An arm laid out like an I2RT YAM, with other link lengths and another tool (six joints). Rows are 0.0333 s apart.
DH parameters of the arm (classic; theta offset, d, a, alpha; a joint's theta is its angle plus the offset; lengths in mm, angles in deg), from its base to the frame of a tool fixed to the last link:
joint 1: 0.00 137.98 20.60 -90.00
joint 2: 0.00 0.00 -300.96 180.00
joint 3: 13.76 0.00 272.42 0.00
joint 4: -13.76 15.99 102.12 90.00
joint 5: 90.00 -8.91 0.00 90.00
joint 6: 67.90 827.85 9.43 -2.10
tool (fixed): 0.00 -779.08 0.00 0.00
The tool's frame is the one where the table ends.
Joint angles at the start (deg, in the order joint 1, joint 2, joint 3, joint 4, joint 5, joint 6):
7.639 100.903 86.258 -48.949 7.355 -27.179
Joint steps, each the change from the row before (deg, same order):
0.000 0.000 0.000 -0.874 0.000 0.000
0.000 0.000 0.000 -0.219 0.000 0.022
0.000 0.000 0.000 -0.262 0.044 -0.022
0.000 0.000 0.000 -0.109 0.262 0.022
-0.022 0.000 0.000 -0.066 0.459 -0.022
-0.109 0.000 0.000 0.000 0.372 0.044
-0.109 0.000 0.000 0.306 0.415 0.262
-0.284 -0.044 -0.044 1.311 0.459 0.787
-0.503 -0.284 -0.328 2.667 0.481 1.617
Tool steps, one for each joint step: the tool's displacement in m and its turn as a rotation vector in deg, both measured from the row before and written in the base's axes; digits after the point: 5 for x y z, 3 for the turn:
-0.00185 -0.00025 -0.00132 -0.116 0.866 0.000
-0.00047 -0.00007 -0.00033 -0.019 0.216 -0.020
-0.00056 -0.00010 -0.00036 -0.084 0.256 0.001
-0.00027 -0.00025 -0.00003 -0.240 0.075 -0.130
-0.00019 -0.00055 0.00014 -0.431 0.012 -0.196
-0.00005 -0.00115 0.00019 -0.316 -0.048 -0.305
0.00051 -0.00116 0.00063 -0.219 -0.377 -0.519
0.00218 -0.00246 0.00212 0.108 -1.434 -1.183
0.00323 -0.00427 0.00411 0.662 -2.834 -2.138

